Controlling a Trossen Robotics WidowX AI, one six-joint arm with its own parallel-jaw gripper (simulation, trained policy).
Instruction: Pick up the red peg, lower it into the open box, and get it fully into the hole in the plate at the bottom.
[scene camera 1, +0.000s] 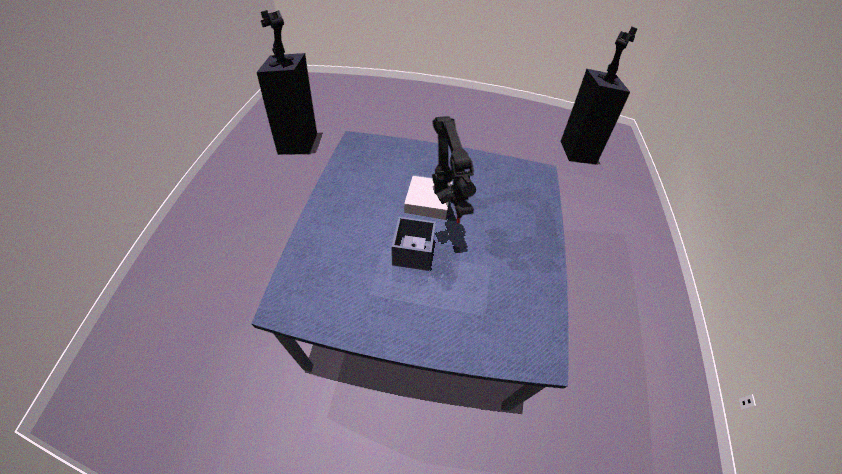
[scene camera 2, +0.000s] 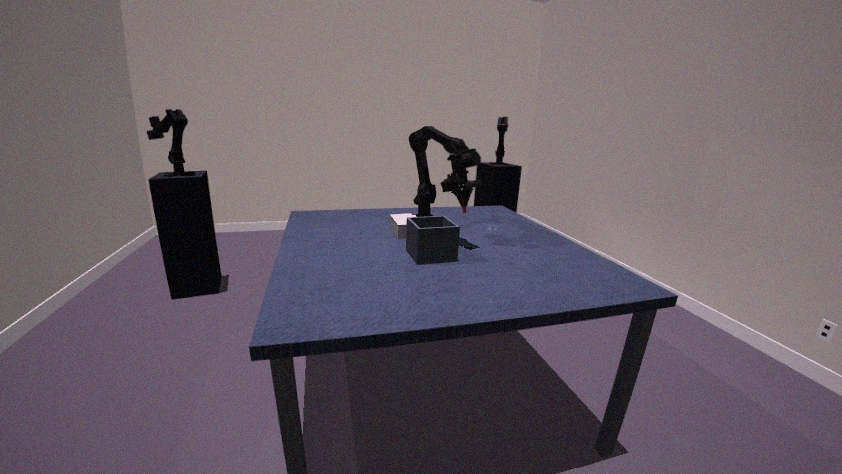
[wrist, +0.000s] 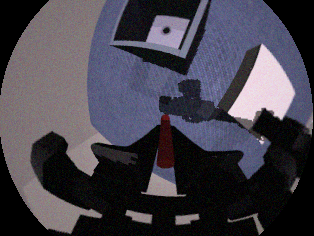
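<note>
My gripper (scene camera 2: 464, 206), also in the wrist view (wrist: 165, 128). Small red peg (wrist: 165, 157). Dark box (scene camera 2: 433, 239), in scene camera 1 as well (scene camera 1: 402, 256). Pale plate (wrist: 166, 30), hidden in scene camera 2 by the dark box.
</note>
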